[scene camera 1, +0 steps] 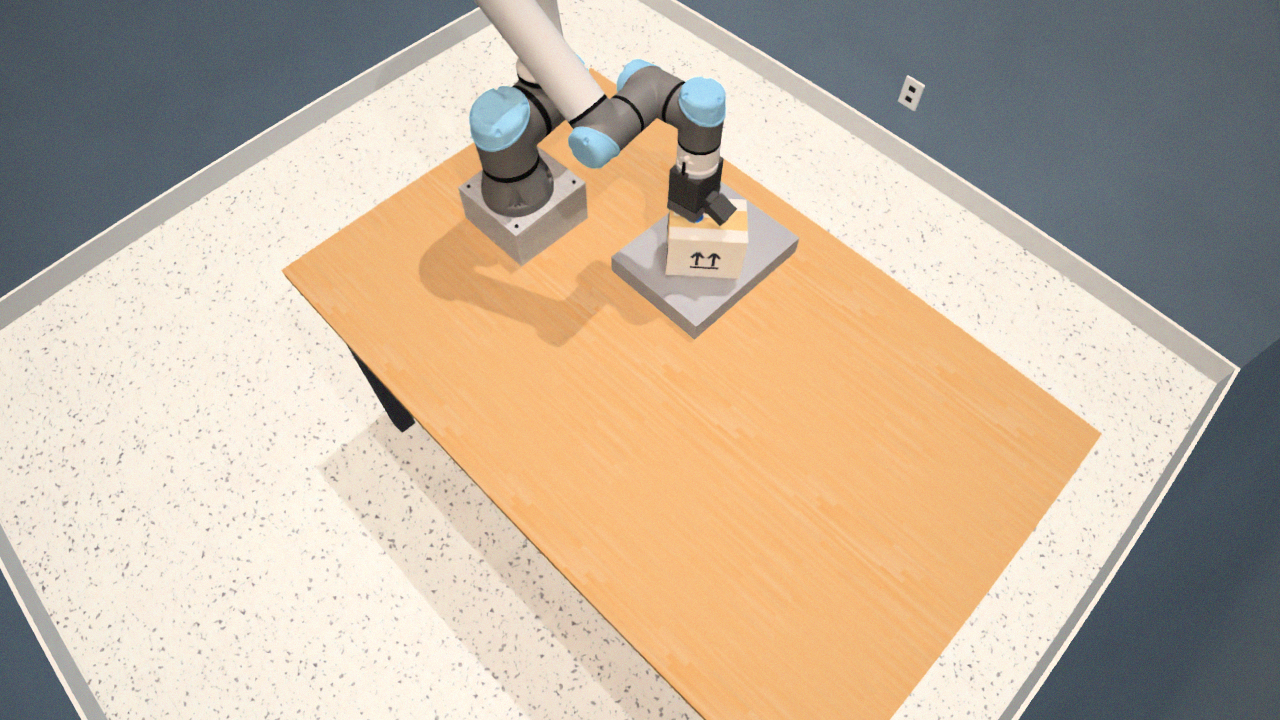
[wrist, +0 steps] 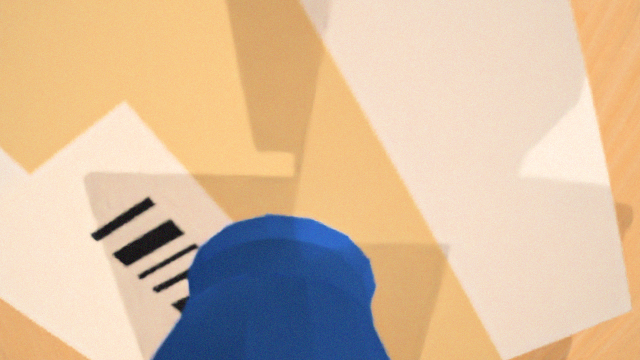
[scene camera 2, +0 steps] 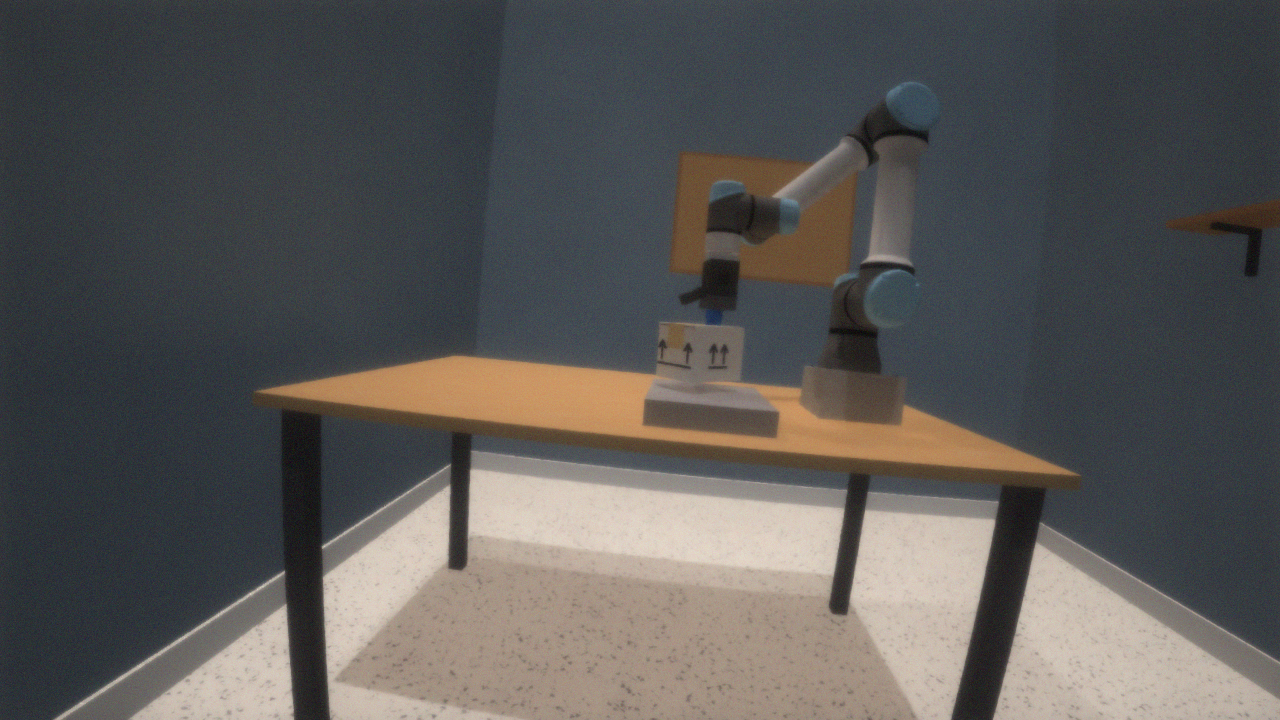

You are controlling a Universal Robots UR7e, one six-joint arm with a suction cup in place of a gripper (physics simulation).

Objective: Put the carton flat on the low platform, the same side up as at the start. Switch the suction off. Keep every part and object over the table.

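Pixels of known places: end effector, tool point: (wrist: 289, 264); arm's base, origin of the base link: (scene camera 1: 518, 189) (scene camera 2: 848, 370).
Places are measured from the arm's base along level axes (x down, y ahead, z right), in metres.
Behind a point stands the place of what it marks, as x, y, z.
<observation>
The pale carton (scene camera 1: 705, 246) {-0.062, 0.422, -0.069} (scene camera 2: 699, 362) {-0.006, 0.407, -0.189} (wrist: 465, 110) {-0.080, 0.406, -0.078} hangs upright and about level, its printed arrows pointing up. My suction gripper (scene camera 1: 698, 218) {-0.068, 0.365, -0.103} (scene camera 2: 713, 317) (wrist: 282, 227) has its blue cup on the carton's top, beside a barcode label and across yellow tape. The low grey platform (scene camera 1: 640, 257) {0.058, 0.286, -0.048} (scene camera 2: 711, 419) {0.083, 0.398, -0.314} lies under the carton. In the second scene view the carton's bottom shows a little above the platform's top, with a small gap. The underside of the carton and the exact gap are hidden in the wrist view.
The wooden table (scene camera 1: 760, 465) {0.107, 0.727, 0.167} (scene camera 2: 537, 407) {0.106, 0.718, -0.206} carries the platform and the arm's grey base block (scene camera 1: 528, 231) {0.016, 0.084, 0.064} (scene camera 2: 850, 395) {0.047, 0.040, -0.105}. The base block stands to one side of the platform. The table's long edge runs close behind the platform in the first scene view.
</observation>
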